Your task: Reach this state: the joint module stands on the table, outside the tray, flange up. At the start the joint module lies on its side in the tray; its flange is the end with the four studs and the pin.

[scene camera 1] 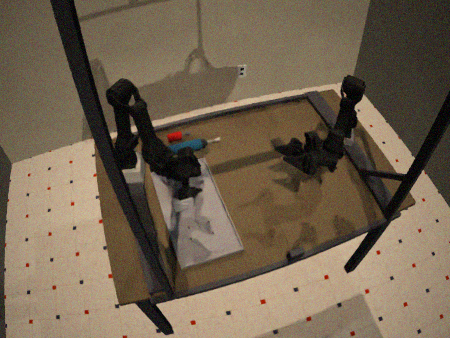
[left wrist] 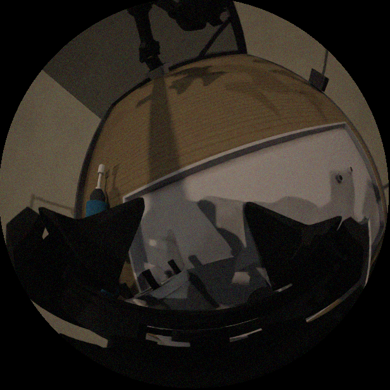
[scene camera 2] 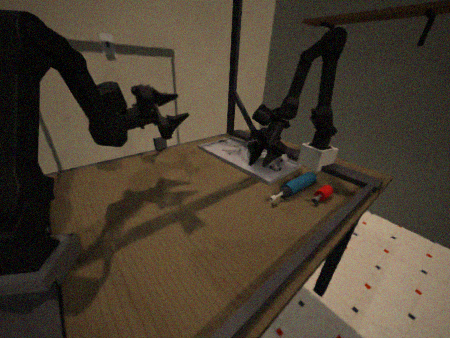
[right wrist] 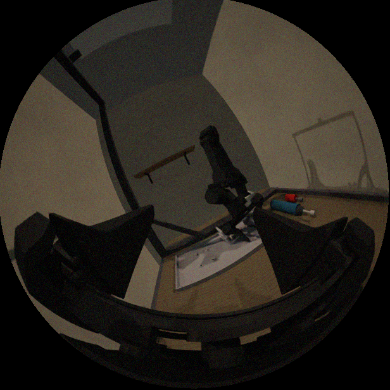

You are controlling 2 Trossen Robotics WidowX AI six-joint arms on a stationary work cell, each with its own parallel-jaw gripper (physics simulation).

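Places are measured from the left arm's base along level axes (x back, y left, z down), in centimetres.
Pixels of known places: left gripper, fingertip midpoint: (scene camera 1: 201, 178) (scene camera 2: 256, 165); right gripper, fingertip midpoint: (scene camera 1: 278, 153) (scene camera 2: 183, 104); left arm's base at its link origin: (scene camera 1: 128, 162) (scene camera 2: 319, 146); right arm's base at its link origin: (scene camera 2: 29, 256).
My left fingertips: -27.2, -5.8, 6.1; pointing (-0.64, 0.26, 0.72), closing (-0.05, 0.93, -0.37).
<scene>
Ahead of a thing's pixels: the offset from my left fingertips to its top centre, as dx, dy, dz.
The grey joint module (left wrist: 170, 289) lies on its side in the white tray @[+3.8, -12.5, +0.7] (scene camera 1: 220, 235) (left wrist: 280, 170) (right wrist: 190, 272). In the left wrist view its flange edge and dark studs show low, left of centre, between the finger bases; the rest is hidden by the gripper. In both scene views it is mostly covered by the left gripper (scene camera 1: 187, 193) (scene camera 2: 257, 161) (left wrist: 195, 202), which is open, low over the tray, with its fingers pointing down. No contact with the module can be made out. My right gripper (scene camera 1: 280, 151) (scene camera 2: 182, 105) (right wrist: 205, 211) is open and empty, above the table, well away from the tray.
A pale plate-like part (scene camera 1: 183, 204) stands in the tray beside the left gripper. A blue-handled tool @[+2.9, +16.8, -1.8] (scene camera 1: 192, 145) (scene camera 2: 300, 183) (left wrist: 96, 207) (right wrist: 285, 207) and a red-handled tool @[+7.7, +23.8, -1.1] (scene camera 1: 175, 136) (scene camera 2: 325, 192) (right wrist: 291, 198) lie beyond the tray's end. A dark block @[-28.1, -35.9, -3.4] (scene camera 1: 295, 253) (scene camera 2: 160, 144) is at the table edge.
</scene>
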